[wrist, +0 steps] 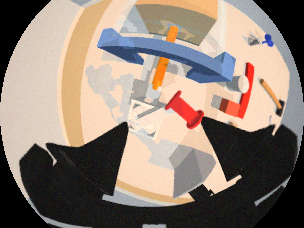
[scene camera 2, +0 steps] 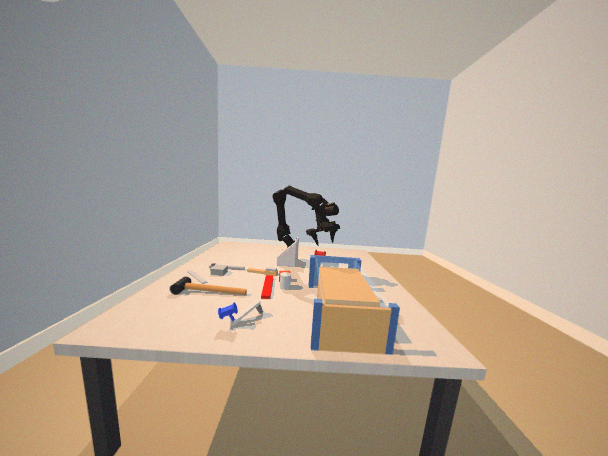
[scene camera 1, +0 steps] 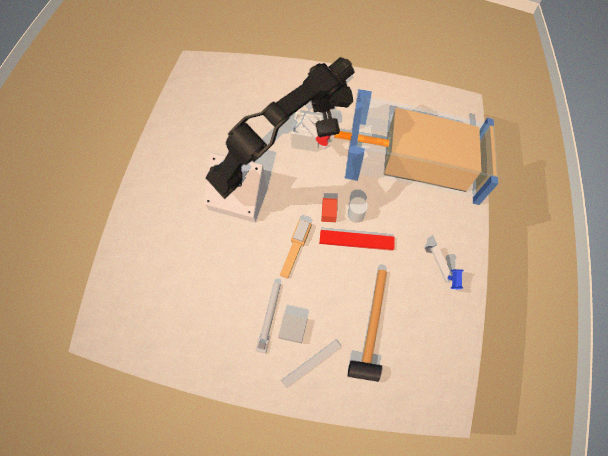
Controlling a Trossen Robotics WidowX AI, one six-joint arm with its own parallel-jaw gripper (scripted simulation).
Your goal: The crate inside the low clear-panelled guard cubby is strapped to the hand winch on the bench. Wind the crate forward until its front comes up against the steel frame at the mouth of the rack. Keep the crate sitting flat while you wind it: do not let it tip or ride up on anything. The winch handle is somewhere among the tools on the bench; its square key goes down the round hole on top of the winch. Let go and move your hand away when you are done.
Labels:
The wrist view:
gripper
blue steel frame
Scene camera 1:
gripper
red bar
mallet
grey winch

